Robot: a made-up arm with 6 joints.
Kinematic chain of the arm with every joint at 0, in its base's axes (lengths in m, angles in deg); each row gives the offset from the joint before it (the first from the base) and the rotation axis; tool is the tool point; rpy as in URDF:
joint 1: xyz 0 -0.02 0.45 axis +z
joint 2: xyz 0.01 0.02 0 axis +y
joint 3: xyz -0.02 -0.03 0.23 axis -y
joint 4: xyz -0.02 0.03 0 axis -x
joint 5: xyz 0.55 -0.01 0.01 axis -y
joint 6: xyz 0.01 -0.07 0 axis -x
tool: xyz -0.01 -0.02 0.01 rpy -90 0 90
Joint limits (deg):
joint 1: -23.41..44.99
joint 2: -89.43..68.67
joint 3: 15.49..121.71
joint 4: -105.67..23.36
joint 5: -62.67..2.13
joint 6: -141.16..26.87
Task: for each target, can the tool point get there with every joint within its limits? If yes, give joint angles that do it. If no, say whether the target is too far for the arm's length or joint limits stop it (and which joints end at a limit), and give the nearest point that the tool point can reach.
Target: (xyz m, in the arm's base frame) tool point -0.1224 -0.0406 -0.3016
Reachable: no: joint limits stop it (at a limit: joint 2, joint 3, joint 4, joint 5, joint 6) | nearest point -0.6342 -0.1267 0.1049 | short by 0.659 m
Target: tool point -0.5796 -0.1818 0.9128
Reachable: yes | joints 7.73 -49.41 91.65 -5.13 -14.98 -8.45
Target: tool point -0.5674 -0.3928 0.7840
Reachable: yes | joints 27.78 -59.63 100.19 -36.42 -13.65 -37.99
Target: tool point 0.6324 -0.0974 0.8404
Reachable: yes | joints -2.58 39.20 69.21 -50.04 -12.91 -40.88
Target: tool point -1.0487 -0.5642 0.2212
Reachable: no: too far | nearest point -0.6763 -0.3709 0.3134 | short by 0.430 m
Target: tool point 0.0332 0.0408 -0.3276
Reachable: no: joint limits stop it (at a limit: joint 1, joint 2, joint 3) | nearest point 0.3072 0.3153 0.0638 | short by 0.551 m
